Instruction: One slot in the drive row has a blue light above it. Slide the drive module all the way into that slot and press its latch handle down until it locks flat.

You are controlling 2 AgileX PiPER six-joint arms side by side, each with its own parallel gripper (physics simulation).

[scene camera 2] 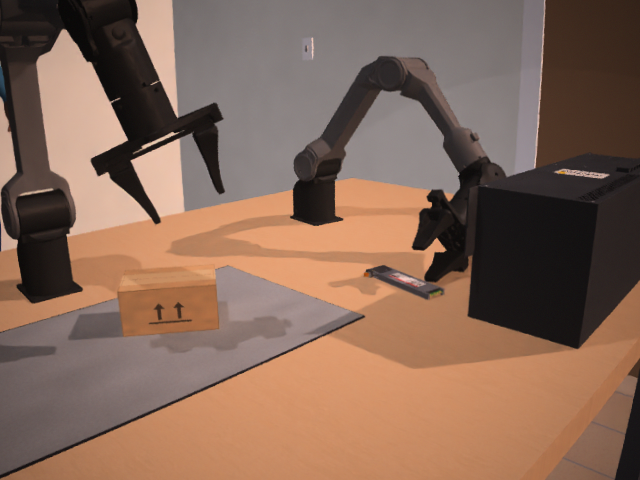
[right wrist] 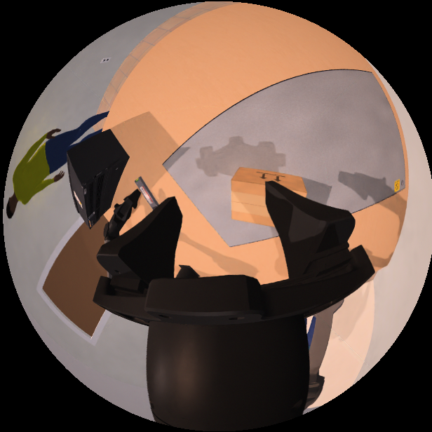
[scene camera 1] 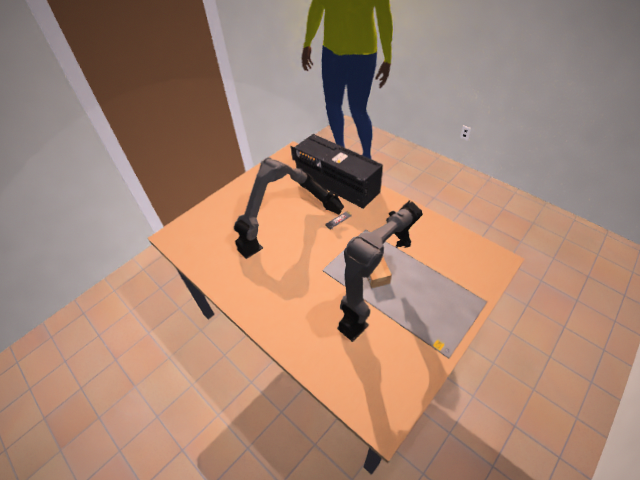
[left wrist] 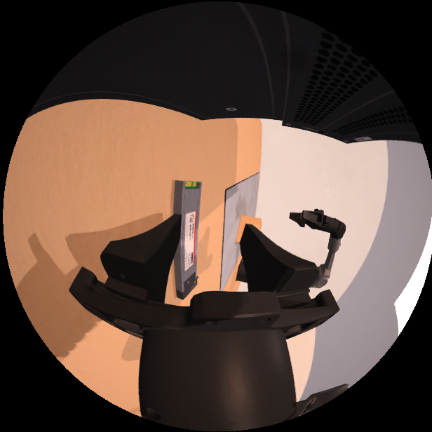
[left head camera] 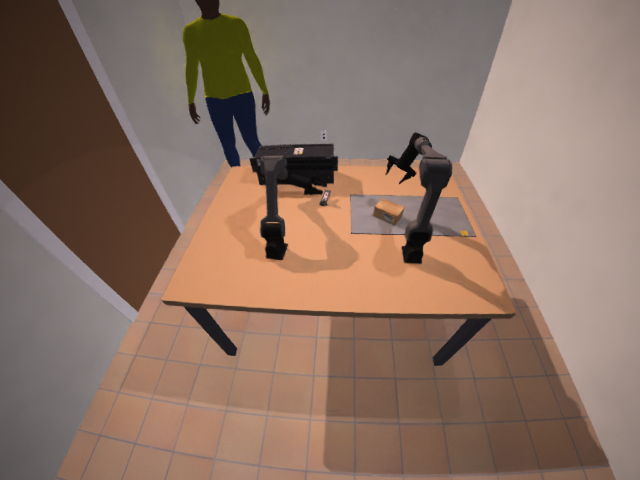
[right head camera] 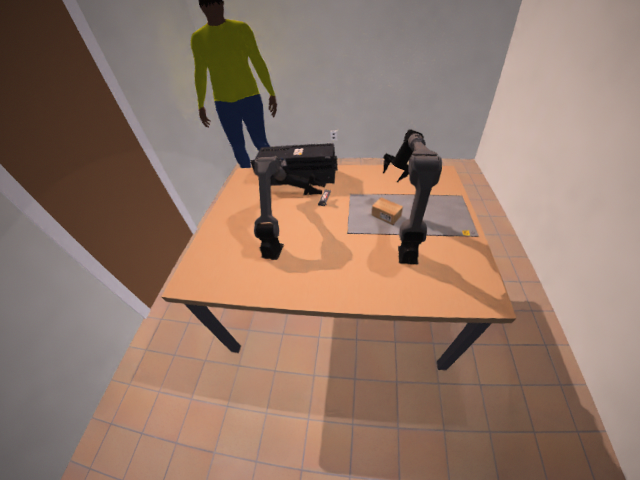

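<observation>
The drive module (left head camera: 325, 197) (right head camera: 324, 197) (scene camera 1: 338, 220) (scene camera 2: 405, 281) (left wrist: 189, 240) (right wrist: 146, 192) is a slim grey bar with a red-white label. It lies on the table beside the black drive chassis (left head camera: 297, 151) (scene camera 1: 356, 164) (scene camera 2: 532, 248) (left wrist: 125, 50). Its green connector end (scene camera 2: 436, 293) (left wrist: 191, 184) and orange-tipped end (scene camera 2: 367, 273) show. My left gripper (scene camera 2: 423, 264) (left wrist: 211, 229) is open and empty, close to the module, between it and the chassis in scene camera 2. My right gripper (left head camera: 393, 178) (scene camera 2: 190, 207) (right wrist: 220, 198) is open, raised above the mat area. The blue light and latch state cannot be made out.
A cardboard box (left head camera: 388, 211) (scene camera 2: 169, 304) (right wrist: 267, 200) stands on the grey mat (left head camera: 444, 206) (scene camera 2: 289, 330) (right wrist: 340, 110), below my right gripper. The chassis stands near the table's back edge, close to my left arm. A person (left head camera: 222, 62) stands behind the table.
</observation>
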